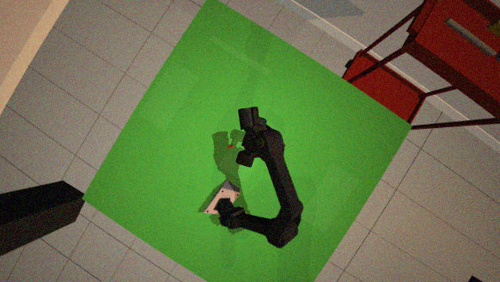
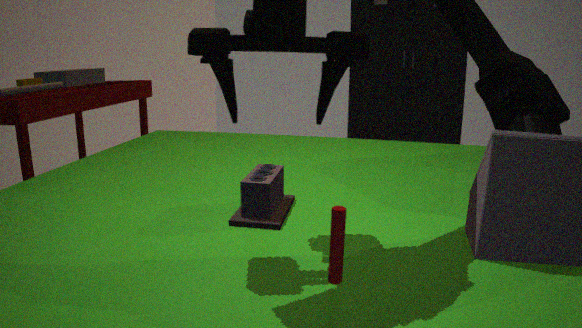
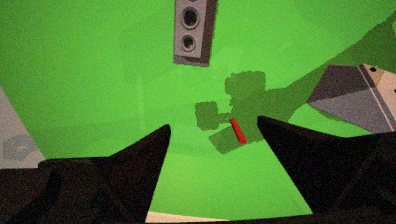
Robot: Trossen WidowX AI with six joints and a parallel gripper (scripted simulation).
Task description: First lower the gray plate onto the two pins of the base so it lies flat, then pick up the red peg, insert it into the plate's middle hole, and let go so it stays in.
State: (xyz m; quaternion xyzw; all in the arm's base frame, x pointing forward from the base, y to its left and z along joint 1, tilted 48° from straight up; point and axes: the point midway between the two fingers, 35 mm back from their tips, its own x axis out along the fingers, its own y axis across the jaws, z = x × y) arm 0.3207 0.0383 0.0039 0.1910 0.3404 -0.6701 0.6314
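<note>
Right now the red peg is 110 mm below my gripper tip, 70 mm to the left of it and 70 mm behind it. The rest, counted from my gripper tip: gray plate: 110 mm to the right, 100 mm below, 40 mm ahead; then gray base: 140 mm below, 110 mm to the right, 40 mm ahead.
</note>
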